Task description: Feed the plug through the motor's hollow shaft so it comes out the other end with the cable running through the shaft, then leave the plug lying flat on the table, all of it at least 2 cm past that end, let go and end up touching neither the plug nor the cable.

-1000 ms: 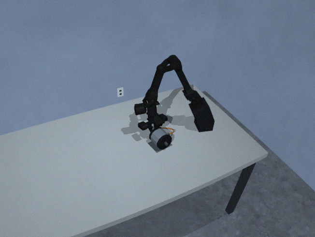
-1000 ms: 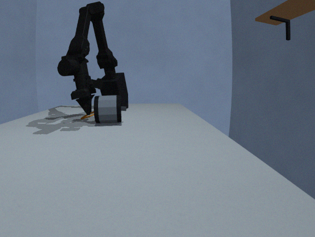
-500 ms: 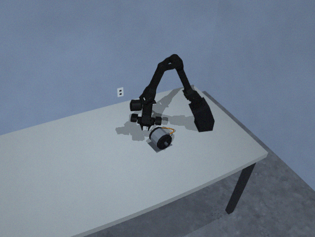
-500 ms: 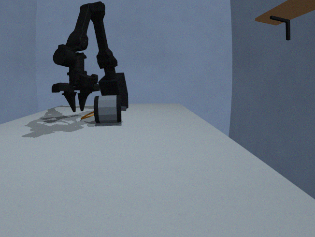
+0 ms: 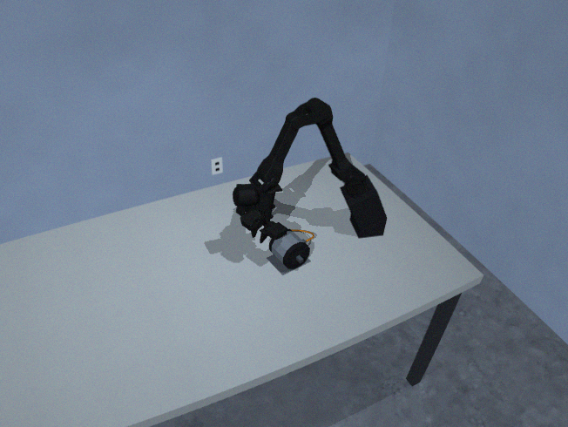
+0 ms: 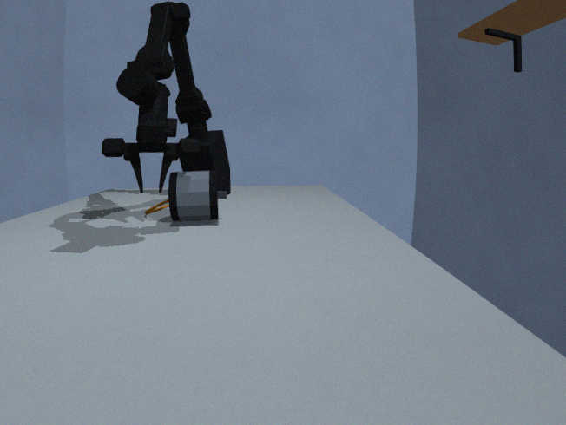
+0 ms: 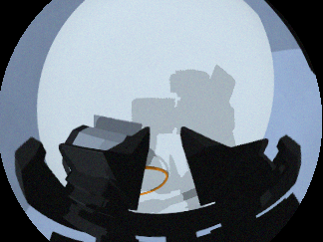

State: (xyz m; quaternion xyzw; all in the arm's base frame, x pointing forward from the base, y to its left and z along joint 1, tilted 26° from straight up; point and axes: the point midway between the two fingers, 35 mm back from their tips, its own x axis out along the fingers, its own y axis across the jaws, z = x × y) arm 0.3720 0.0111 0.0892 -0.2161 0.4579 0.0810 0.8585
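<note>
My hand is 10 cm past the plug, 11 cm to the right of it and 5 cm above it.
</note>
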